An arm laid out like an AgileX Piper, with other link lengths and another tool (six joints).
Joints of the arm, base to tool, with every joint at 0 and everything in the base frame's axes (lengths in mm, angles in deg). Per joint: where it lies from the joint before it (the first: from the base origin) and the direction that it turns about. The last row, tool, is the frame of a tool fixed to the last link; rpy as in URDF.
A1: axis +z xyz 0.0 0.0 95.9
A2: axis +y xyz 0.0 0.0 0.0
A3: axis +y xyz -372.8 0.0 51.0
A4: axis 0.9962 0 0.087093 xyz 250.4 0.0 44.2
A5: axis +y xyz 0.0 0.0 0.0
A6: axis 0.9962 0 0.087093 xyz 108.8 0.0 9.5
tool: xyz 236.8 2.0 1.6 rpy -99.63 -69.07 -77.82
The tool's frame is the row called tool.
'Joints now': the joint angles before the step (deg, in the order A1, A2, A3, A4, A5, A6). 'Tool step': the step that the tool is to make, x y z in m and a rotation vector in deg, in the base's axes. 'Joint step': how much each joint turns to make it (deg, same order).
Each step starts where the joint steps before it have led.
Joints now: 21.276, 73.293, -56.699, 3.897, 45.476, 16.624
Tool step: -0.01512, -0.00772, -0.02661, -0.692, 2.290, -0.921
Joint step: -0.001, -0.262, 4.702, -0.327, -2.106, 1.019
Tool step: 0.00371, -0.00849, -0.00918, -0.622, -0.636, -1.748
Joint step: 0.000, 0.001, 2.295, -2.252, -2.742, 2.682
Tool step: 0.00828, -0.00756, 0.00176, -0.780, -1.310, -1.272
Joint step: -0.001, -0.001, 0.179, -2.625, -1.116, 2.464
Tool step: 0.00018, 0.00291, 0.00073, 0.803, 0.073, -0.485
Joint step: 0.000, 0.001, 0.000, 0.623, -0.220, 0.344
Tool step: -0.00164, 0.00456, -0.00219, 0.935, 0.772, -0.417
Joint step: 0.003, 0.380, 0.001, 1.190, 0.000, 0.046
